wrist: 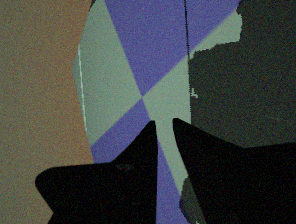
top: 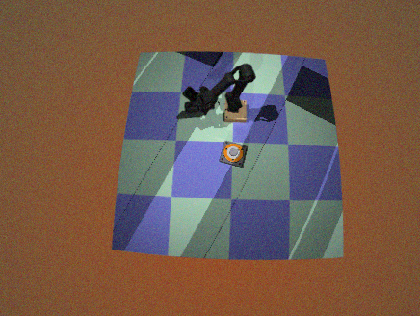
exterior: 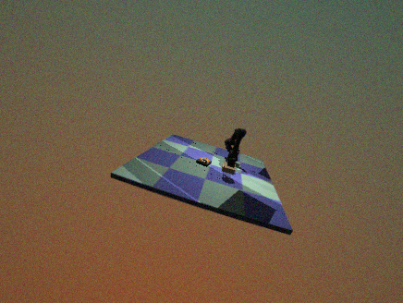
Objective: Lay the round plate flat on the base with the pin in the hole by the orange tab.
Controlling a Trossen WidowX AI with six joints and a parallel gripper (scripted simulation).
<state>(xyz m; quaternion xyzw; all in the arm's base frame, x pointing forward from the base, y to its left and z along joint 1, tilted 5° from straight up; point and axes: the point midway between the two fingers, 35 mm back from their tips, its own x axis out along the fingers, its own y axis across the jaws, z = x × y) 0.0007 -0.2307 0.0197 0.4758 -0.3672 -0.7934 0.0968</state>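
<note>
Now: gripper tip 290 mm to the right of the square grey base, 290 mm short of it and 40 mm above it.
</note>
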